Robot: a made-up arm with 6 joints. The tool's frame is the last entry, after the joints.
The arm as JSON. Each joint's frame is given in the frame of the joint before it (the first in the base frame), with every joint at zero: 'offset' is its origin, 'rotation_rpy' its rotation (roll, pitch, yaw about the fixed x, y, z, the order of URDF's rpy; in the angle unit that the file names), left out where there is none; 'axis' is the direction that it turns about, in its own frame. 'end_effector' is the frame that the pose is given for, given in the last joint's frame.
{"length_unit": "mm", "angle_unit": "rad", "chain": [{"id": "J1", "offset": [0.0, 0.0, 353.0], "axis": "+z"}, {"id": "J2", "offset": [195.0, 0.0, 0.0], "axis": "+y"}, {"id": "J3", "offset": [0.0, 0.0, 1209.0], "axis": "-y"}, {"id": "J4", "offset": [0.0, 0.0, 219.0], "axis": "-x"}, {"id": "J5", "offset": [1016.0, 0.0, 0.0], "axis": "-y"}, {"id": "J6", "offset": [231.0, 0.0, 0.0], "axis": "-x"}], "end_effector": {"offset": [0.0, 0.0, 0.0]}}
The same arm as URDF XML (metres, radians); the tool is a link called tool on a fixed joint. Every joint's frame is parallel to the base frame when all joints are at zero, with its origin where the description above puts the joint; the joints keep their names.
<robot name="arm">
<joint name="J1" type="continuous"><parent link="base_link"/><child link="link1"/><origin xyz="0 0 0.353" rpy="0 0 0"/><axis xyz="0 0 1"/></joint>
<joint name="J2" type="continuous"><parent link="link1"/><child link="link2"/><origin xyz="0.195 0 0" rpy="0 0 0"/><axis xyz="0 1 0"/></joint>
<joint name="J3" type="continuous"><parent link="link2"/><child link="link3"/><origin xyz="0 0 1.209" rpy="0 0 0"/><axis xyz="0 -1 0"/></joint>
<joint name="J4" type="continuous"><parent link="link3"/><child link="link4"/><origin xyz="0 0 0.219" rpy="0 0 0"/><axis xyz="-1 0 0"/></joint>
<joint name="J5" type="continuous"><parent link="link4"/><child link="link5"/><origin xyz="1.016 0 0" rpy="0 0 0"/><axis xyz="0 -1 0"/></joint>
<joint name="J6" type="continuous"><parent link="link5"/><child link="link6"/><origin xyz="0.231 0 0" rpy="0 0 0"/><axis xyz="-1 0 0"/></joint>
<joint name="tool_joint" type="fixed"><parent link="link6"/><child link="tool"/><origin xyz="0 0 0" rpy="0 0 0"/></joint>
<link name="base_link"/>
<link name="link1"/>
<link name="link2"/>
<link name="link3"/>
<link name="link4"/>
<link name="link5"/>
<link name="link6"/>
<link name="tool"/>
</robot>

